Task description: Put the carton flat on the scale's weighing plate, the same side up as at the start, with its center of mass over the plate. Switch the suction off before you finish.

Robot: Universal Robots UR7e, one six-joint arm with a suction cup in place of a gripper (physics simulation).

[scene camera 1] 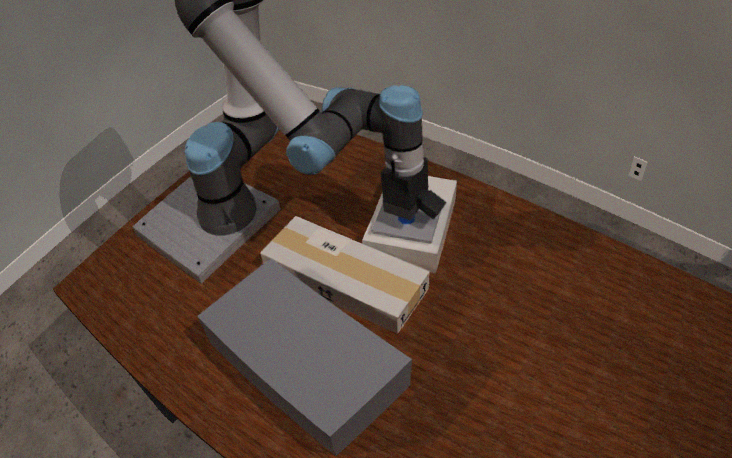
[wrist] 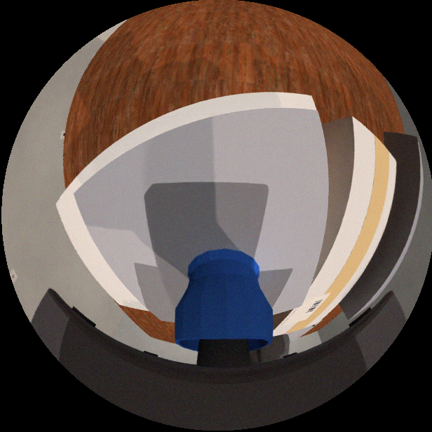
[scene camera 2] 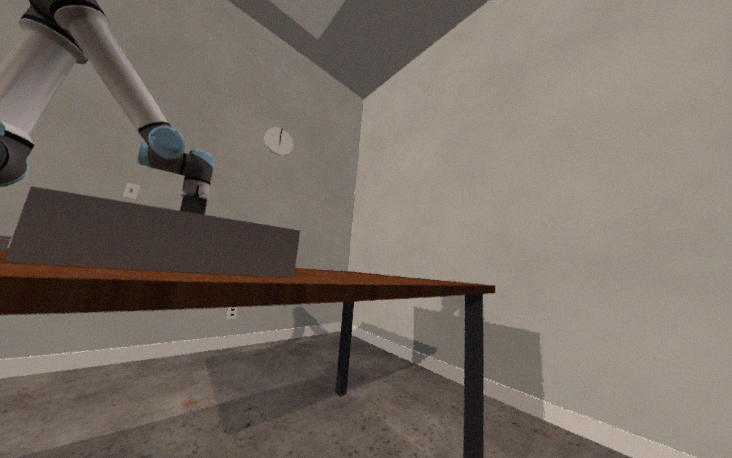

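Seen in the pictures: hand, tool point: [scene camera 1: 407, 221]; arm's base, link origin: [scene camera 1: 226, 212].
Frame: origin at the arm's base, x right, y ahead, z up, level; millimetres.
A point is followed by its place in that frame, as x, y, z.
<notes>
The carton [scene camera 1: 345, 265] {9, 357, 24} [wrist: 364, 175] is long and white with a tan tape strip and a label on top. It lies flat on the table between the scale and a grey block. The scale [scene camera 1: 445, 200] {-262, 448, 28} [wrist: 280, 100] has a white body and a grey weighing plate [scene camera 1: 423, 231] {-134, 458, 45} [wrist: 270, 145]; the carton is beside it, not on the plate. My gripper [scene camera 1: 406, 220] [wrist: 223, 257], a blue suction cup, is open and holds nothing. It is over the weighing plate, close above it; whether it touches is unclear. The carton and the cup do not show in scene camera 2.
A large grey block [scene camera 1: 307, 345] {228, 426, 65} [scene camera 2: 156, 237] {318, 340, 18} [wrist: 404, 195] lies along the carton's other side, close to it. The arm's base plate [scene camera 1: 172, 237] {136, -71, -1} is at the left of the table [scene camera 1: 539, 345] {-37, 784, -33} [scene camera 2: 377, 280] {381, 789, -33}. Walls stand behind the table.
</notes>
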